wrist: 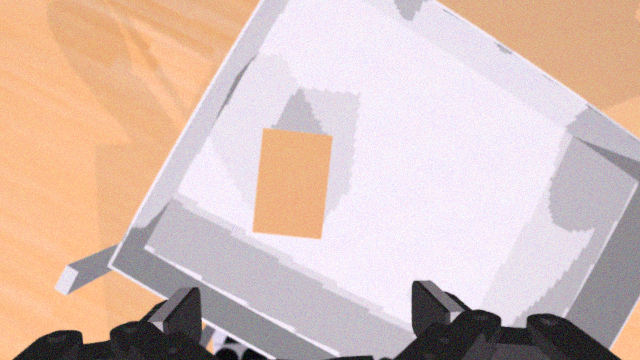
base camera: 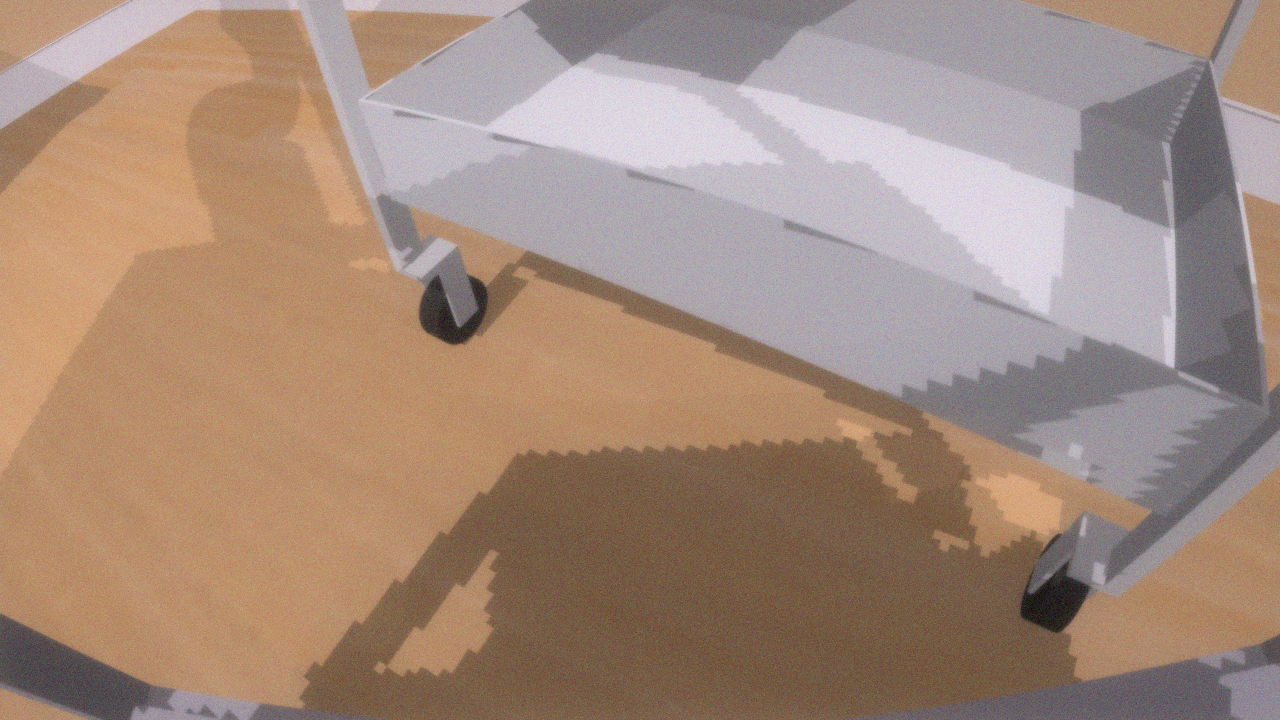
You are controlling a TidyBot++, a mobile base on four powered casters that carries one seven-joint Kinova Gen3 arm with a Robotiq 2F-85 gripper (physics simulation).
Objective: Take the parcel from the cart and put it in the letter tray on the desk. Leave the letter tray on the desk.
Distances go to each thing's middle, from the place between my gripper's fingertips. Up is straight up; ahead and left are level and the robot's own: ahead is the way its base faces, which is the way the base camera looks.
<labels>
Now: hand 40 mm short of the tan cardboard parcel [wrist: 293, 172], 10 mm to the right of it and 200 mm above it.
</labels>
